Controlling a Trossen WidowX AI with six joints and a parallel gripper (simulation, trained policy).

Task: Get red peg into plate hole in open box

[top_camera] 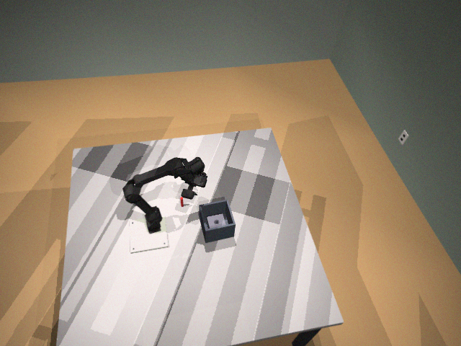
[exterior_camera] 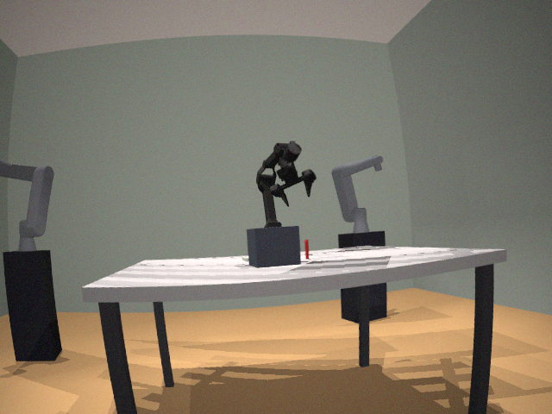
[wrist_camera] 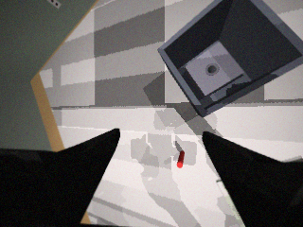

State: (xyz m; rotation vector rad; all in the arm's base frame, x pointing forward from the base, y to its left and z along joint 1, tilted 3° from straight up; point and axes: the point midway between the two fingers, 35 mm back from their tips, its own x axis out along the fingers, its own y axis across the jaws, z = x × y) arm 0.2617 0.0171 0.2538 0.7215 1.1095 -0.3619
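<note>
Right now my gripper tip is 9 cm past the red peg, 6 cm to the right of it and 19 cm above it. From my gripper tip the other things lie so: plate: 5 cm ahead, 13 cm to the right, 19 cm below.
</note>
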